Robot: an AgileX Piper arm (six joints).
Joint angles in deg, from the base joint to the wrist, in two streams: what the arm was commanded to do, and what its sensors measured. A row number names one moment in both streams.
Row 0, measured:
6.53 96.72 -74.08 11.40 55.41 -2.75
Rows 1 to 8, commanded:
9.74 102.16 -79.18 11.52 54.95 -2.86
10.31 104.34 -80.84 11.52 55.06 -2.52
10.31 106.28 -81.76 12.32 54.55 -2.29
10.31 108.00 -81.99 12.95 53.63 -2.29
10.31 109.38 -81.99 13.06 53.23 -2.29
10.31 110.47 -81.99 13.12 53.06 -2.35
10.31 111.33 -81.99 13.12 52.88 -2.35
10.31 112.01 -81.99 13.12 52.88 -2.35
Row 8, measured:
10.31 111.15 -81.70 13.01 53.06 -2.29
